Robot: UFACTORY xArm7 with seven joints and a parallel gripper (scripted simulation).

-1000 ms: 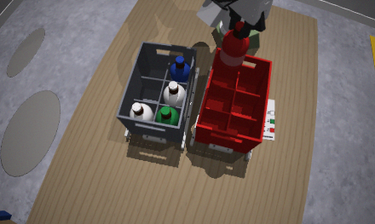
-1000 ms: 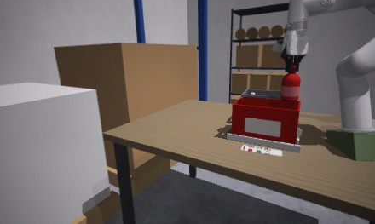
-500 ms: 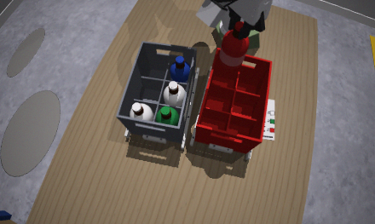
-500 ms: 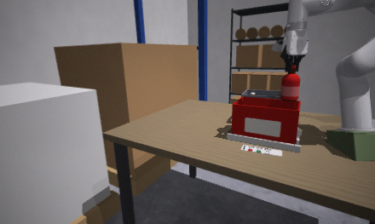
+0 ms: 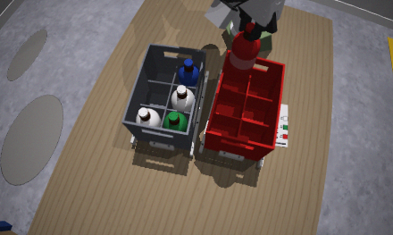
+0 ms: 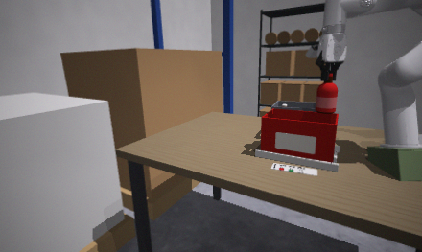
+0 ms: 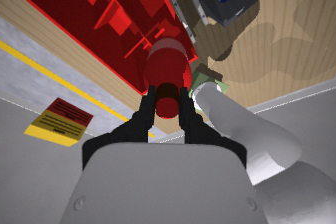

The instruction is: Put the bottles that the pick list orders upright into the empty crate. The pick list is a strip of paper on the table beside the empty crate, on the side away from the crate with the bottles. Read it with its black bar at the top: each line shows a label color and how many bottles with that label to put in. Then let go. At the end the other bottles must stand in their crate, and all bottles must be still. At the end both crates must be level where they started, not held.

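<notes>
Now: hand 70 mm above the red-label bottle. Also, from my hand: red crate 90 mm ahead, 30 mm to the left, 250 mm below; blue-label bottle 10 mm behind, 150 mm to the right, 250 mm below; grey crate 80 mm ahead, 210 mm to the right, 250 mm below.
</notes>
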